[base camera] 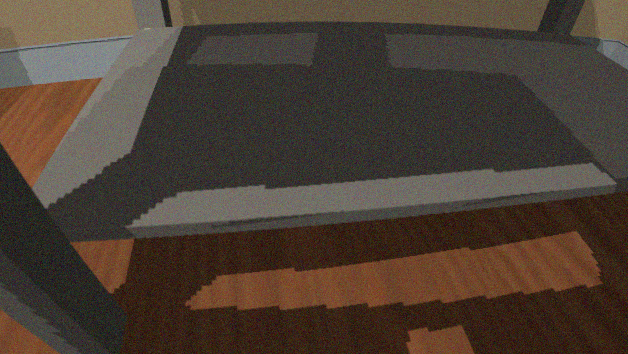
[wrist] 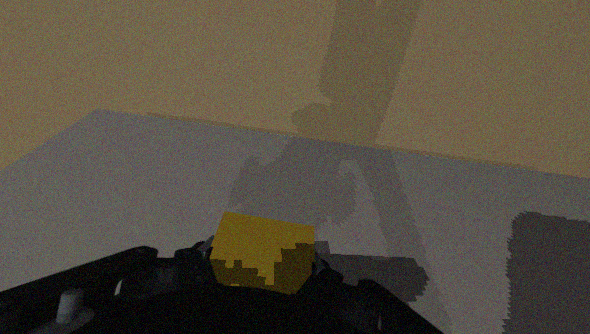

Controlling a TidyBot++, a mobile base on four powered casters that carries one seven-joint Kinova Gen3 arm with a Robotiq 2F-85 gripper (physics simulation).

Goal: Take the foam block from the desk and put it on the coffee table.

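Frame: origin at the arm's base, x down, y back, z left, level; millimetres.
Seen in the pictures: gripper, between the fingertips: (wrist: 262, 257).
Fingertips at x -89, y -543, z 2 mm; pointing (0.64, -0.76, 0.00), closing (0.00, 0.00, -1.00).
Note:
Pixels of each thing's middle, then the offset from my fingertips to it. "spot": a spot on its surface instead. Level surfaces: height alone.
- yellow foam block, middle of its body: (wrist: 253, 306) dy +33, dx -4, dz +0 mm
- pale grey table top, height of its surface: dx +36 mm
- wide grey slab, height of its surface: dx +336 mm
- wooden floor, height of its surface: dx +486 mm
- dark slanted post, a spot on its surface: (base camera: 45, 250) spot: dy +304, dx +328, dz +174 mm
The yellow foam block (wrist: 255, 232) is between the fingertips of my gripper (wrist: 262, 257), at the lower middle of the wrist view. The gripper is shut on it, and its black fingers touch the block's left and right sides. Block and gripper hang over a pale grey table top (wrist: 150, 175). The exact height of the block above it is hard to tell. The frames do not show for certain whether this top is the desk or the coffee table. The gripper and block do not show in the base camera view.
A tan wall (wrist: 150, 60) stands behind the table top, with the arm's shadow across both. In the base camera view a wide grey slab (base camera: 350, 120) lies above the wooden floor (base camera: 350, 290). A dark slanted post (base camera: 45, 250) stands at the left, and another (base camera: 562, 15) at the top right.

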